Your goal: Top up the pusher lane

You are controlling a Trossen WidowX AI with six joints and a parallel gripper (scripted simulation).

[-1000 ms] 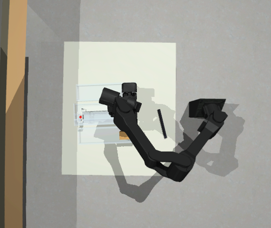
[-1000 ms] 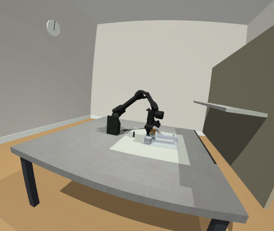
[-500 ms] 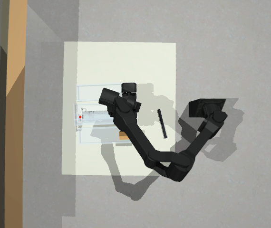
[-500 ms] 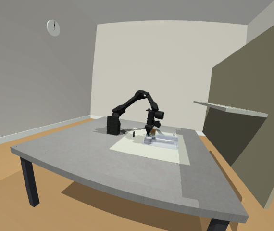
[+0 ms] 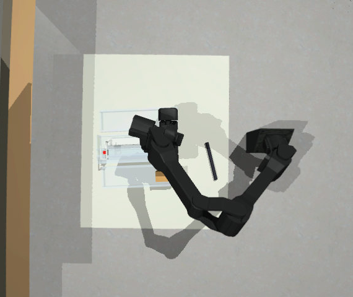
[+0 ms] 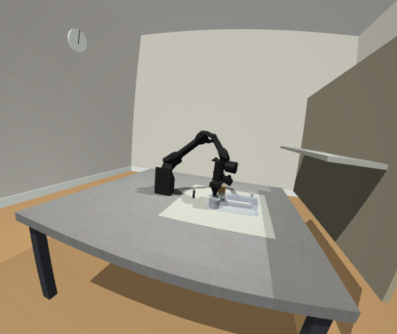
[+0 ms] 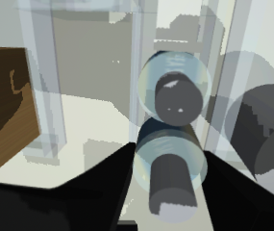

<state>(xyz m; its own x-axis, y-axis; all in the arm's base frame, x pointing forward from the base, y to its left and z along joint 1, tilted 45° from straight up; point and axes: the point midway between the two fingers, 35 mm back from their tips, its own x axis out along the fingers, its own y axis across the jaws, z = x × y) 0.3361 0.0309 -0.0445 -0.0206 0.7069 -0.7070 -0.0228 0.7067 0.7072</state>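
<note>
The cream mat is 6 cm ahead of my gripper tip, 5 cm below it and 1 cm to the left of it. Round my gripper tip: brown box 13 cm to the left, 1 cm below, 1 cm ahead; then white pusher part 14 cm ahead, 4 cm to the left; then sprung lane 14 cm ahead, 3 cm to the left, 3 cm below.
</note>
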